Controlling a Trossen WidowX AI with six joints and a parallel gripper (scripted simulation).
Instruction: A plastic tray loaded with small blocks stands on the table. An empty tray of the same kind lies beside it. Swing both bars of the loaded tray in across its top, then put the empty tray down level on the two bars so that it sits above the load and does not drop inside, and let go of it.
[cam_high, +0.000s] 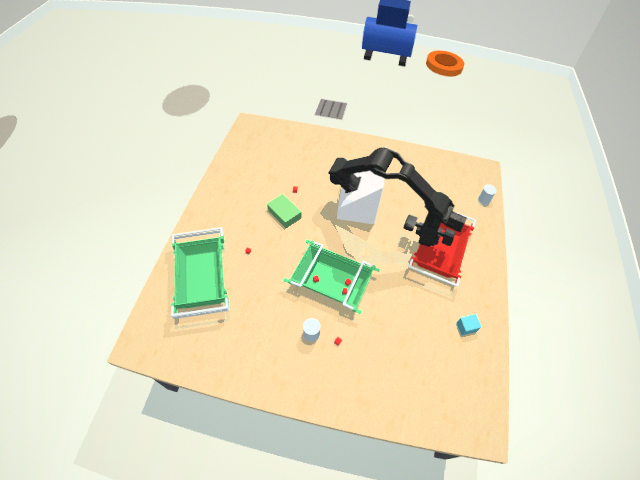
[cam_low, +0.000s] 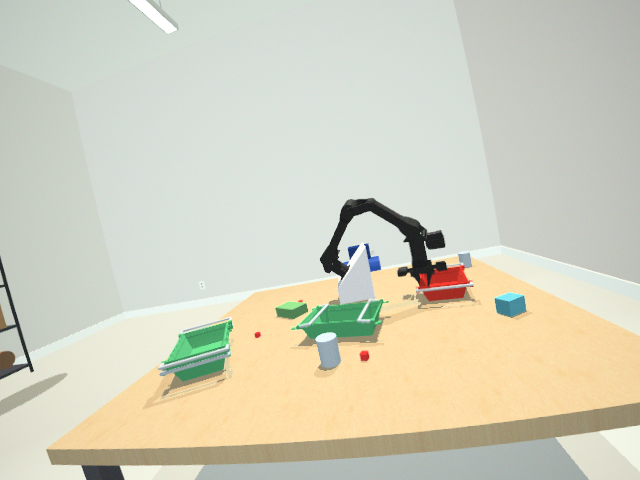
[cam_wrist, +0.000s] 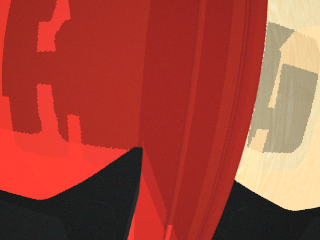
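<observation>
Now: the red tray 10 mm ahead of my gripper tip, 70 mm to the left of it and 30 mm above it. Round my gripper tip: cyan cube: 290 mm ahead, 210 mm to the left, 10 mm above; flat green block: 40 mm ahead, 560 mm to the right, 10 mm above.
</observation>
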